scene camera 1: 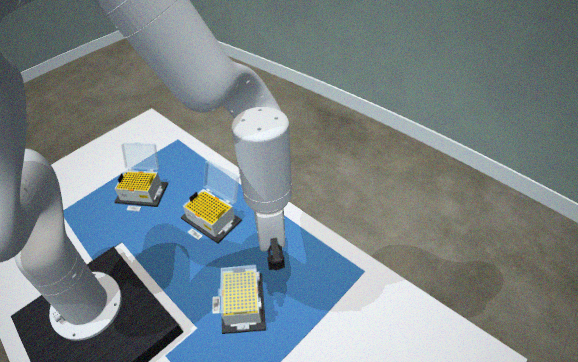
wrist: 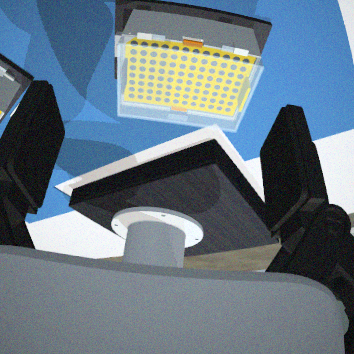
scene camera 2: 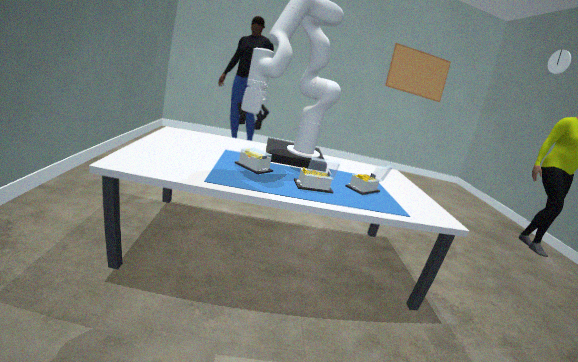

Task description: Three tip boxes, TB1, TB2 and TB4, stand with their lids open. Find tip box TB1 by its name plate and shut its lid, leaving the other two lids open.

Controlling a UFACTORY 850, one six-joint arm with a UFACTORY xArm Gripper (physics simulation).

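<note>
The nearest tip box [scene camera 1: 241,292] [scene camera 2: 256,162] [wrist: 186,75] has its clear lid lying flat over the yellow tips. The middle tip box [scene camera 1: 208,214] [scene camera 2: 315,181] has its lid standing open. The far tip box [scene camera 1: 138,187] [scene camera 2: 364,184] also has its lid open. Small white plates [scene camera 1: 216,304] [scene camera 1: 195,234] [scene camera 1: 133,208] lie beside the boxes; their lettering is too small to read, so I cannot tell which box is TB1. My gripper [scene camera 1: 276,263] [scene camera 2: 252,123] [wrist: 163,113] is open and empty, above and to the side of the nearest box, apart from it.
The boxes stand on dark bases on a blue mat [scene camera 1: 320,270] [scene camera 2: 385,204] on the white table [scene camera 1: 395,320] [scene camera 2: 135,155]. The arm's black base plate [scene camera 1: 145,320] [wrist: 235,210] stands beside the mat. Part of another box [wrist: 11,82] shows at the wrist view's left edge.
</note>
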